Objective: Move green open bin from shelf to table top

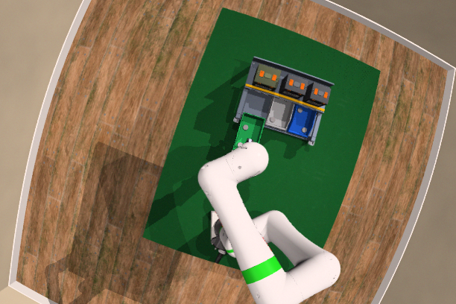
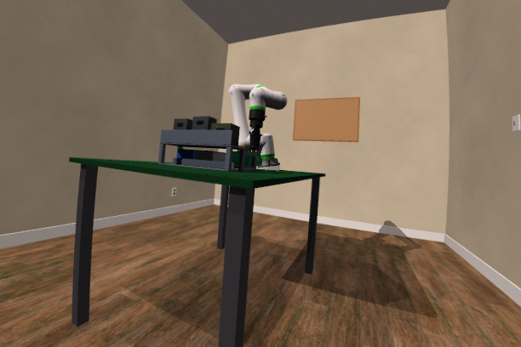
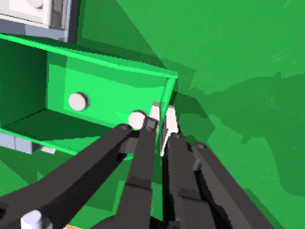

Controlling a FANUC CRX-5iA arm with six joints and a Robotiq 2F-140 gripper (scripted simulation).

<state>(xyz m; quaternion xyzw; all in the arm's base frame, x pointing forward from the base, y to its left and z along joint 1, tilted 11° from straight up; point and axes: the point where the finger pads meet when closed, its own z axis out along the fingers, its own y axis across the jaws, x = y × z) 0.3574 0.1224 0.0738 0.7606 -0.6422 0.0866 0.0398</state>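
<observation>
Right now the green open bin is 8 cm ahead of my hand, 1 cm to the left of it and 2 cm below it. From my hand the other things lie so: grey bin: 25 cm ahead, 7 cm to the right, 4 cm below; blue bin: 27 cm ahead, 18 cm to the right, 4 cm below.
</observation>
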